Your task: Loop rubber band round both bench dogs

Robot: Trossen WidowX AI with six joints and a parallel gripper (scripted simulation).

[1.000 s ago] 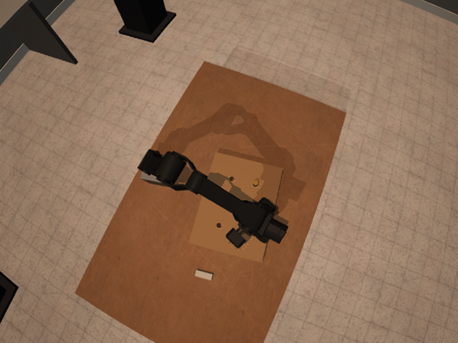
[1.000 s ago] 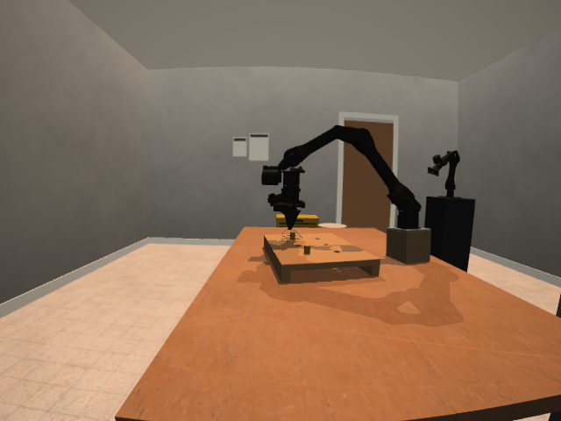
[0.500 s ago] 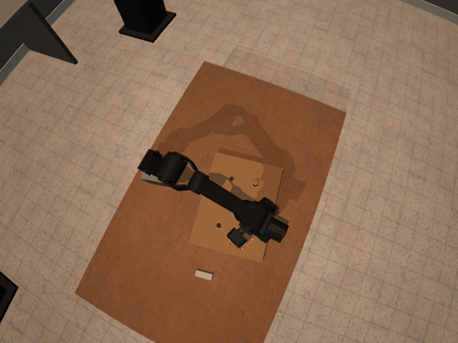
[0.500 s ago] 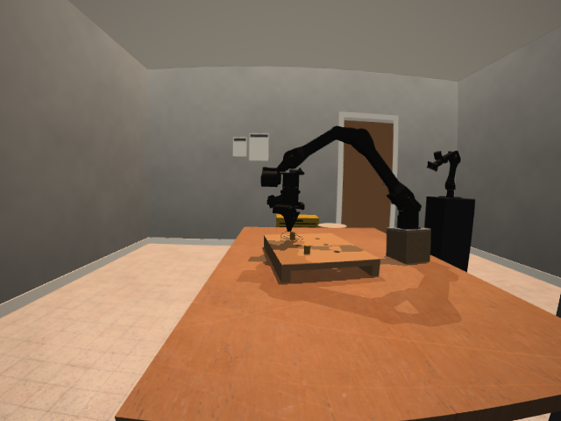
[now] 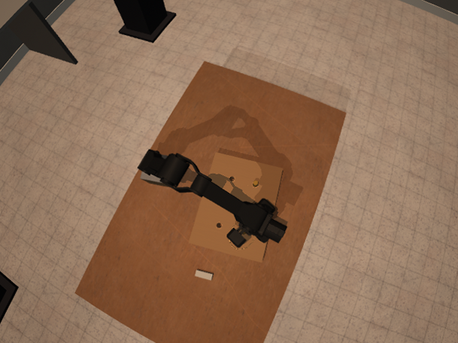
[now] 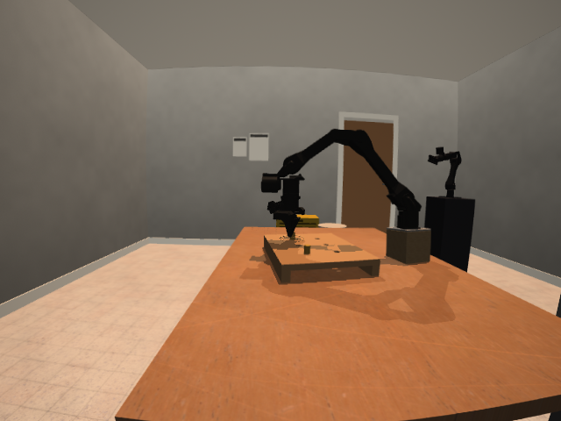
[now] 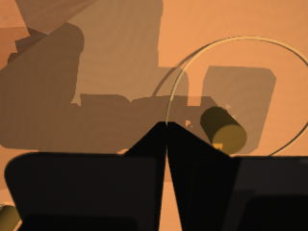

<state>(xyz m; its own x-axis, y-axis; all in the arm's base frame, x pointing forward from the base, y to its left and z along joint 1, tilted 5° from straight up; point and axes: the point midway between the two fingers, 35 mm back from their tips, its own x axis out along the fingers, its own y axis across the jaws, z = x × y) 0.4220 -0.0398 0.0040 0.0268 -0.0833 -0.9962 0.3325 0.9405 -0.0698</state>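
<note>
The wooden board lies 8 cm behind my hand, 5 cm to the left of it and 7 cm below it. From my hand the other things lie so: small white block (8 cm behind, 25 cm to the right, 9 cm below).
</note>
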